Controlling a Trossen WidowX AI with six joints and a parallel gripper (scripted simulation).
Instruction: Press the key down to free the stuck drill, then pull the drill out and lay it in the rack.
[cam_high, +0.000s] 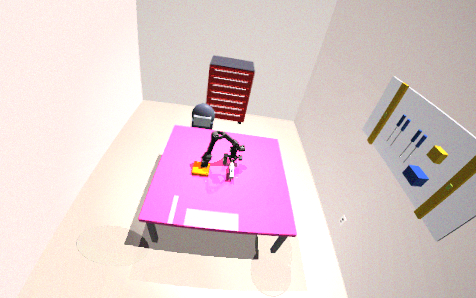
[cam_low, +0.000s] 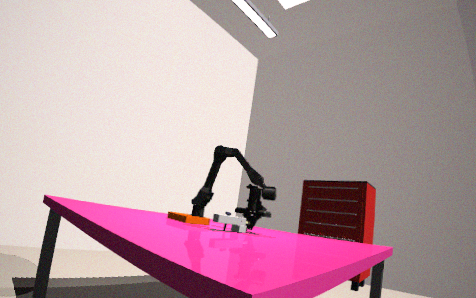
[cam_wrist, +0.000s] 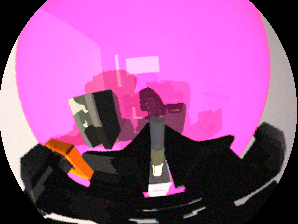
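My gripper tip is now 40 mm to the left of the grey drill and 30 mm below it. From my gripper tip the other things lie so: blue piece: 170 mm to the right, 40 mm above, 10 mm ahead.
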